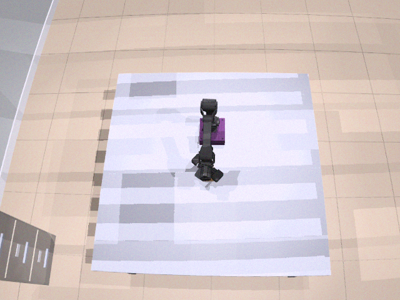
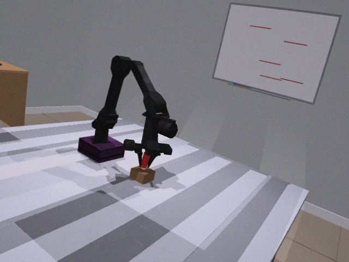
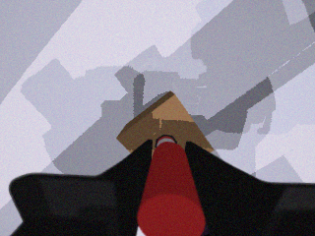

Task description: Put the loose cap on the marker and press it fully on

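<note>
My gripper tip is 30 mm below the red cap. Also, from my gripper tip: tan holder block: 40 mm below, 10 mm behind.
</note>
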